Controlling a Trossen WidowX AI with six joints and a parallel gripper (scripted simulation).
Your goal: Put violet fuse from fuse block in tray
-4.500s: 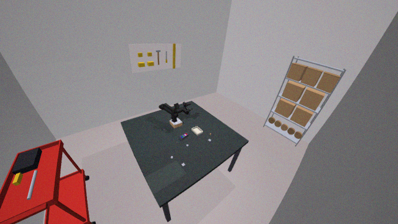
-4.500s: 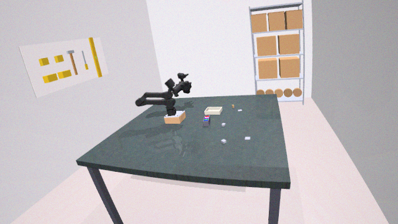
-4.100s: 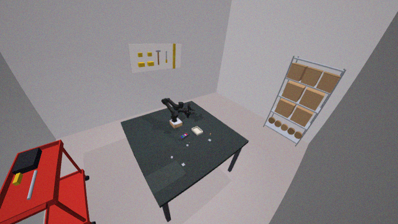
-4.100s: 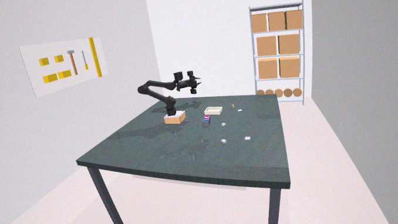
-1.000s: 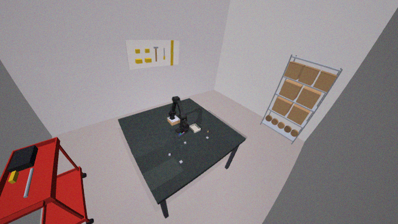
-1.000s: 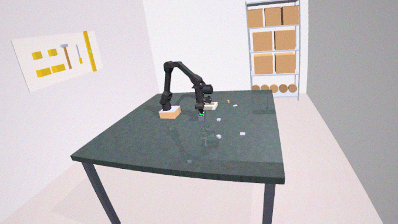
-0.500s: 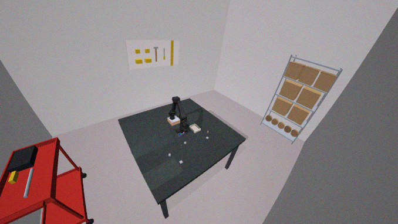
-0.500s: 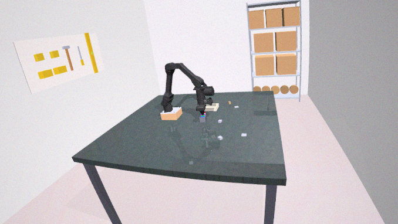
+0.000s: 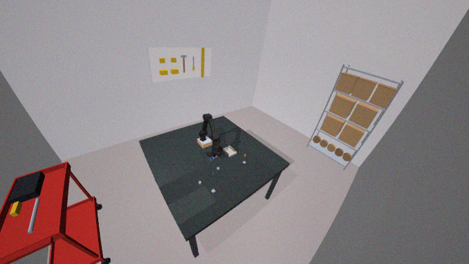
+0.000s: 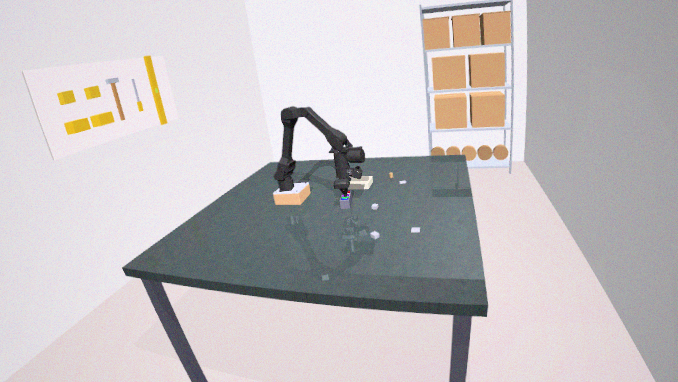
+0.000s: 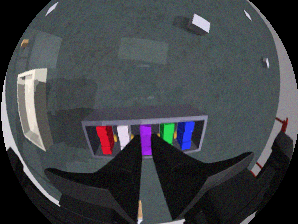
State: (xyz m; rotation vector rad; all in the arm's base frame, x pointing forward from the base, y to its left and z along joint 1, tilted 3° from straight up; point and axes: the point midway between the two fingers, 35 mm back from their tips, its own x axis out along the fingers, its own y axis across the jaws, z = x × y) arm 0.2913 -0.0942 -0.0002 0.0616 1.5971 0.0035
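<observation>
Right now the tray is 210 mm to the left of my gripper tip, 40 mm ahead of it and 30 mm below it. The rest, counted from my gripper tip: violet fuse (10 mm below).
</observation>
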